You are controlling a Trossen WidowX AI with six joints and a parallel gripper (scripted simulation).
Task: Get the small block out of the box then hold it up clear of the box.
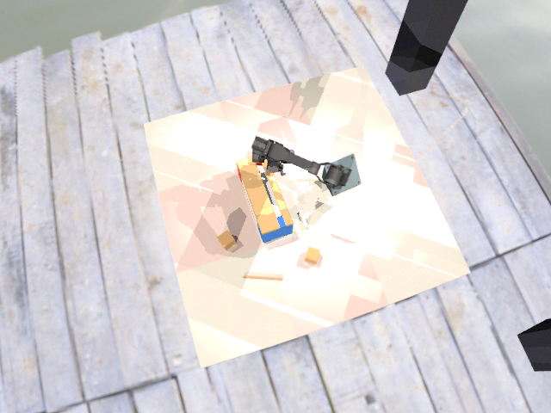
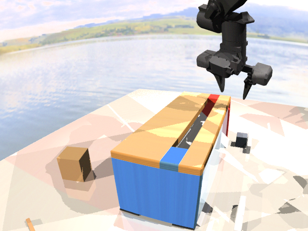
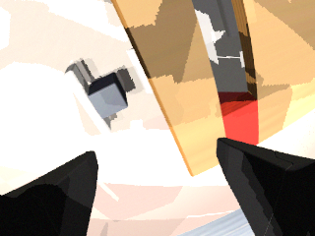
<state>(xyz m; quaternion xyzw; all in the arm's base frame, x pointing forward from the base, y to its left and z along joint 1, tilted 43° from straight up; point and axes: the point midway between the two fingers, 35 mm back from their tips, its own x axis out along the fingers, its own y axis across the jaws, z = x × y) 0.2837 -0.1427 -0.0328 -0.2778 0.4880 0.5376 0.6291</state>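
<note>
My gripper tip is 13 cm above the dark grey block, 4 cm past it and 2 cm to the left of it. The rest, counted from my gripper tip: box: 13 cm to the left, 9 cm below, 5 cm ahead; thin wooden stick: 48 cm to the left, 21 cm ahead, 15 cm below.
</note>
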